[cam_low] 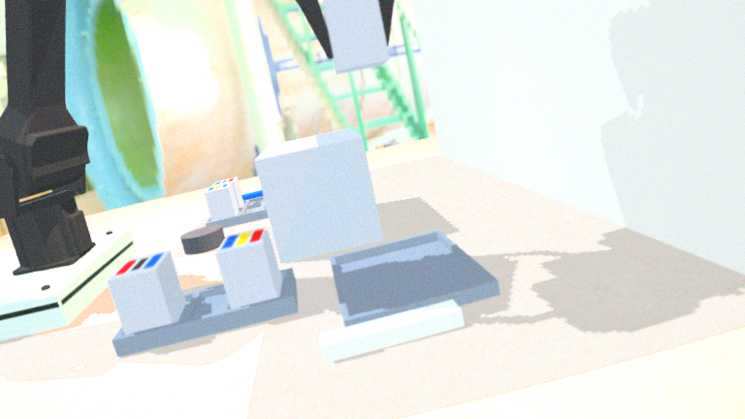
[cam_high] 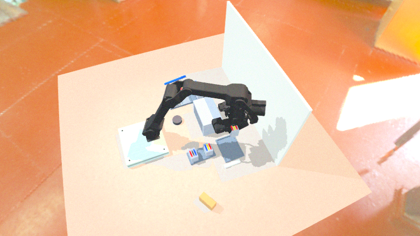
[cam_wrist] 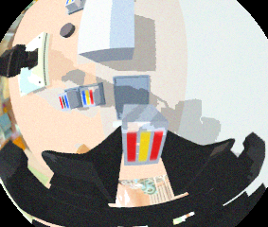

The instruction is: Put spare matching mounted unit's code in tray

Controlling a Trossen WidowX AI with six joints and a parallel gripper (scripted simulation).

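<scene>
The grey tray lies 16 cm below my gripper tip. Also, from my gripper tip: rack: 16 cm below, 14 cm behind, 2 cm to the left; then mounted unit: 20 cm to the left, 11 cm below, 4 cm behind; then white strip: 16 cm below, 8 cm to the right, 2 cm behind.
</scene>
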